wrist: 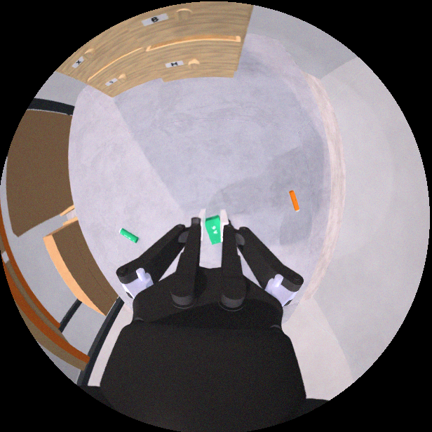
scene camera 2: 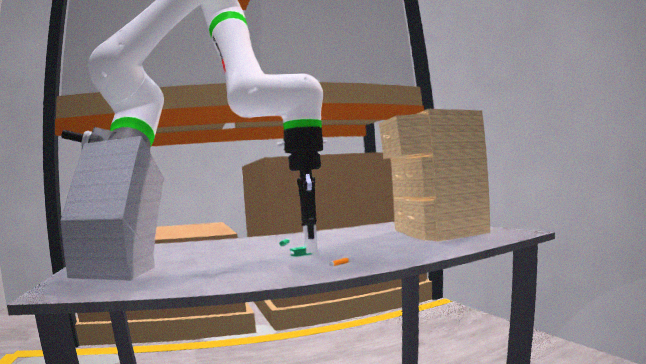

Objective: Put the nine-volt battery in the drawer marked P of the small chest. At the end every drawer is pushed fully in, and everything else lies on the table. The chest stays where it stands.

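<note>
The nine-volt battery is a green block lying at table height. My gripper points straight down and is shut on the battery, with a pale finger pad against each side. The small wooden chest stands at the right of the table in the scene view and at the top of the wrist view. Its topmost drawer juts out further than the drawers below. Labels B, M, X and S show in the wrist view; the label P does not show.
An orange cylinder and a small green cylinder lie on the table, one on either side of the gripper. A large brown box stands behind the table.
</note>
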